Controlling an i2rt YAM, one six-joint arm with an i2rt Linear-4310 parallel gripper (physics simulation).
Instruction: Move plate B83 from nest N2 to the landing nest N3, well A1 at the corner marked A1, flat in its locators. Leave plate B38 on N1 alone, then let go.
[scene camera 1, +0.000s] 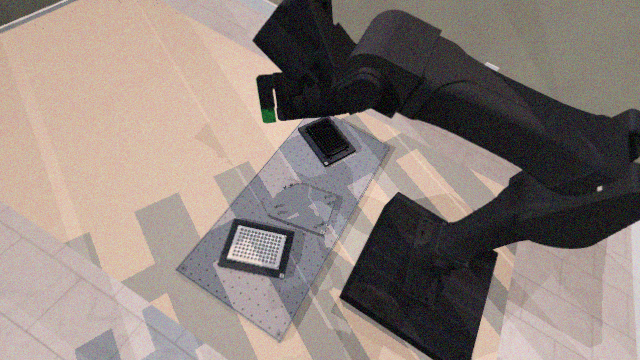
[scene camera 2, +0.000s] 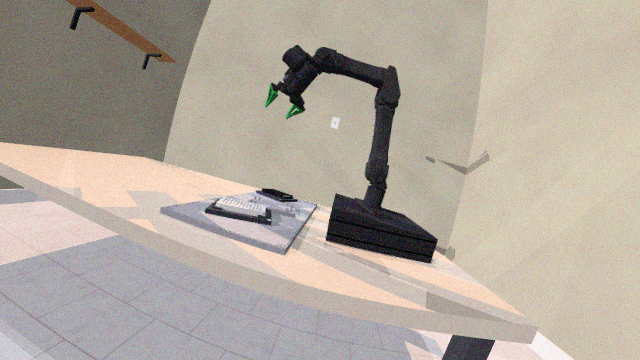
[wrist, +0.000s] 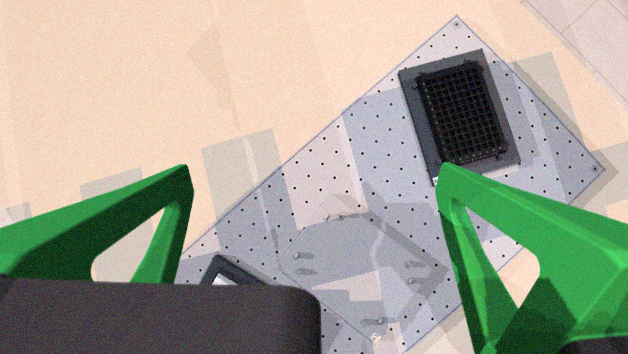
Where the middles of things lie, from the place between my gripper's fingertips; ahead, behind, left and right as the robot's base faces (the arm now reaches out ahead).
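Taking the black grid plate (scene camera 1: 325, 135) first, I find my hand 190 mm to the left of it, 60 mm past it and 320 mm above it. The white well plate (scene camera 1: 262, 248) is 210 mm to the left of my hand and 320 mm below it.
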